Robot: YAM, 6 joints.
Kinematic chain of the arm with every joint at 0, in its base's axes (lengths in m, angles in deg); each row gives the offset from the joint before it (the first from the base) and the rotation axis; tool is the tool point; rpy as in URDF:
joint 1: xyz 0 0 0.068 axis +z
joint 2: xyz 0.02 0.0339 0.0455 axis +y
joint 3: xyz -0.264 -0.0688 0 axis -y
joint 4: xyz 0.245 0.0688 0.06 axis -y
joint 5: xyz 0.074 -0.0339 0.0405 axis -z
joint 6: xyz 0.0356 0 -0.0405 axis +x
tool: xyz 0 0 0 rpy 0 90 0
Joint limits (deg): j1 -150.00..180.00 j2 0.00..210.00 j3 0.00..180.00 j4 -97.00..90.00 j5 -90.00..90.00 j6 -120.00..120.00
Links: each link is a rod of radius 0.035 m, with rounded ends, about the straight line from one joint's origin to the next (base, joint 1, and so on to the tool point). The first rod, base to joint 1, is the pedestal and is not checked.
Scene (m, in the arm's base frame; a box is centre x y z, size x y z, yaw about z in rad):
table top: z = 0
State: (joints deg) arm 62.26 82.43 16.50 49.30 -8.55 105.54
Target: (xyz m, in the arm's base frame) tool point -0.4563 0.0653 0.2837
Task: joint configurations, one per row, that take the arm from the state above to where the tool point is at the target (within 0.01 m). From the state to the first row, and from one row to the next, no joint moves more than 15 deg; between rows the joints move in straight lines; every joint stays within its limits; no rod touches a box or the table.
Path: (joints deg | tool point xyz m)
1: 75.83 86.22 23.98 49.26 -9.17 105.54 | 0.0621 0.2691 0.1636
2: 89.40 90.01 31.46 49.23 -9.79 105.54 | -0.0028 0.3067 0.1821
3: 102.97 93.80 38.95 49.19 -10.40 105.54 | -0.0817 0.3261 0.2004
4: 116.54 97.59 46.43 49.16 -11.02 105.54 | -0.1688 0.3227 0.2182
5: 130.11 101.37 53.91 49.12 -11.64 105.54 | -0.2572 0.2942 0.2355
6: 143.68 105.16 61.39 49.08 -12.26 105.54 | -0.3395 0.2402 0.2522
7: 157.25 108.95 68.88 49.05 -12.88 105.54 | -0.4081 0.1625 0.2684
8: 170.82 112.74 76.36 49.01 -13.49 105.54 | -0.4563 0.0653 0.2837

